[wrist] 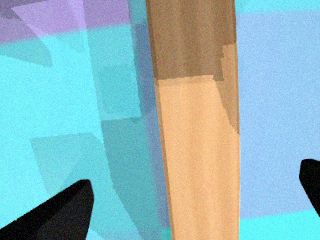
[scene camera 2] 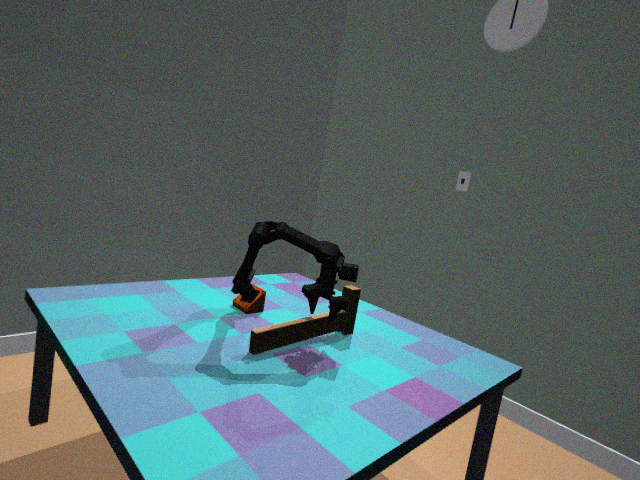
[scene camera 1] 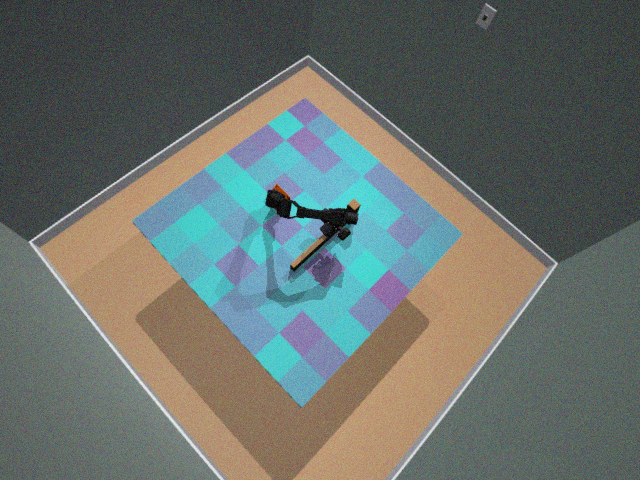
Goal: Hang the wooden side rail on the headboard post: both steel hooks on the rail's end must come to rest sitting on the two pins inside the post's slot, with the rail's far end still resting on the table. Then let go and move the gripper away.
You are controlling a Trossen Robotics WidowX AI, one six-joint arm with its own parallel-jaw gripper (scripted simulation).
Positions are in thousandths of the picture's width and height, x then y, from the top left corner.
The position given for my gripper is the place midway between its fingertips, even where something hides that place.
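My gripper (scene camera 2: 501, 664) (wrist: 617, 752) is open and it's holding nothing. There's a wooden side rail (scene camera 2: 416, 705) (wrist: 611, 310) here too.
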